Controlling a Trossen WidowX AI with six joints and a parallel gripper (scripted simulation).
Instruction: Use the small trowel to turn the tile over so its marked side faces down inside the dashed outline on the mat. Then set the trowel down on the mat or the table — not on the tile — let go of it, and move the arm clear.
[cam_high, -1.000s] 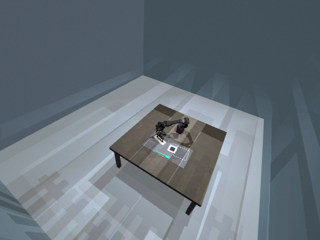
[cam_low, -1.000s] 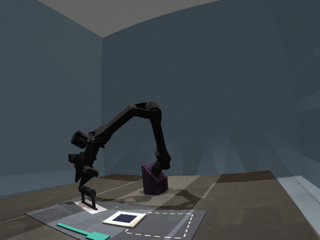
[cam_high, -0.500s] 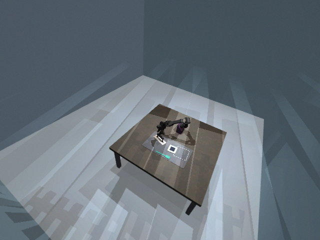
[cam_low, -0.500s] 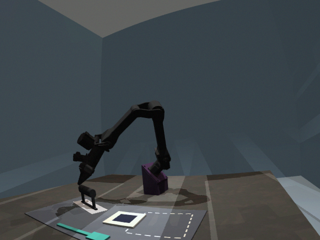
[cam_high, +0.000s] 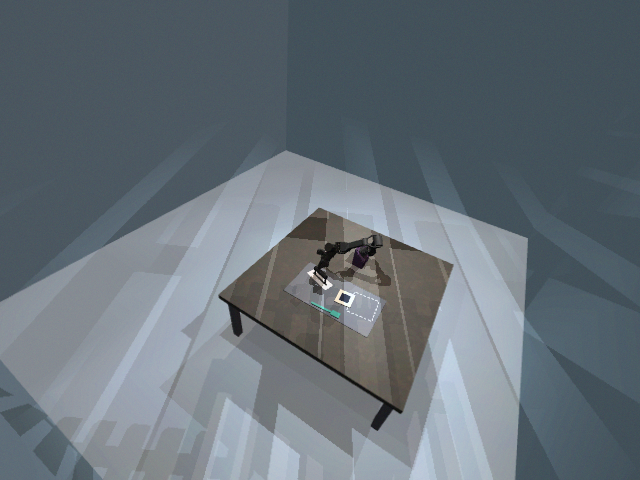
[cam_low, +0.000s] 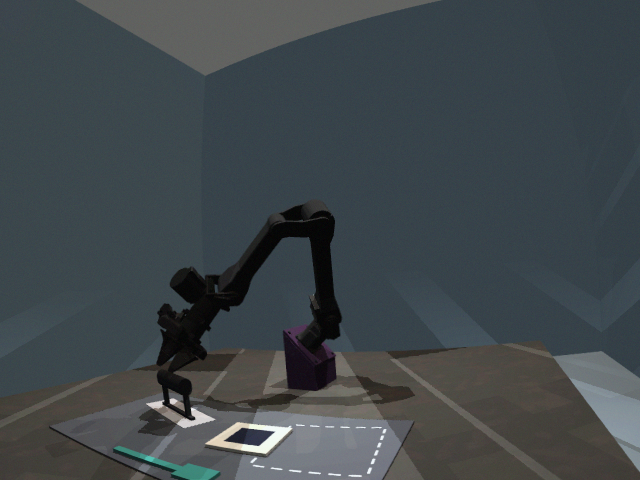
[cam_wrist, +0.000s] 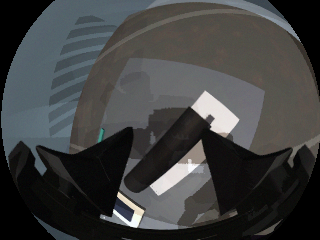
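Now: the trowel 60 mm below my gripper tip, 50 mm to the left of it and 10 mm ahead of it. Also, from my gripper tip: grey mat 190 mm to the left, 120 mm below, 80 mm ahead; then tile 260 mm to the left, 90 mm below, 70 mm ahead; then teal-green flat tool 220 mm ahead, 210 mm to the left, 90 mm below.
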